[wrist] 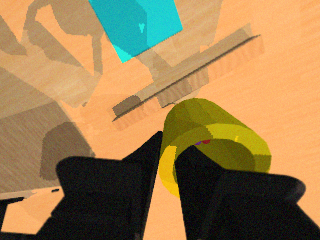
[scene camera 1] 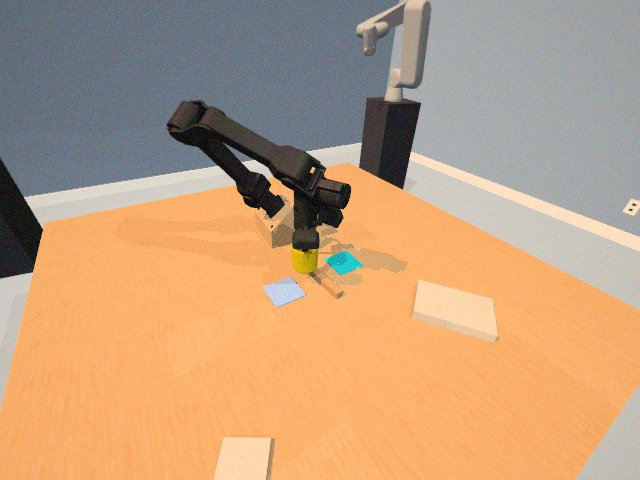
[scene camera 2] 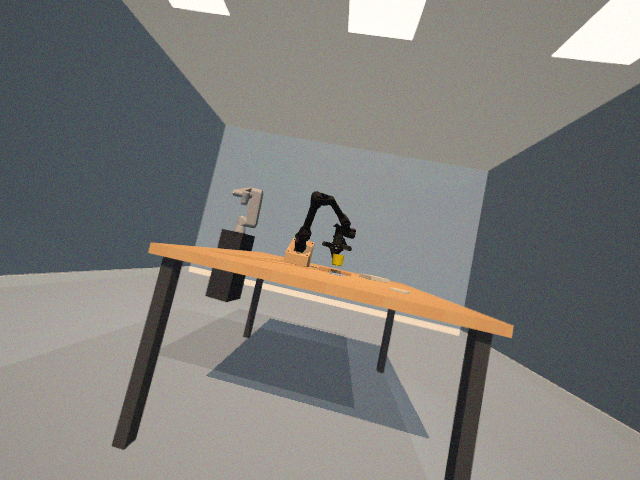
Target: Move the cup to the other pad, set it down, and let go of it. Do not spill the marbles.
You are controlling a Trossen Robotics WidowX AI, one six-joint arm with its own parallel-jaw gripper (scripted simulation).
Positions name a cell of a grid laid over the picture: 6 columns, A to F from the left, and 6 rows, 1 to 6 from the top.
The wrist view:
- gripper: D4
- yellow cup: E4
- wooden bar: E2
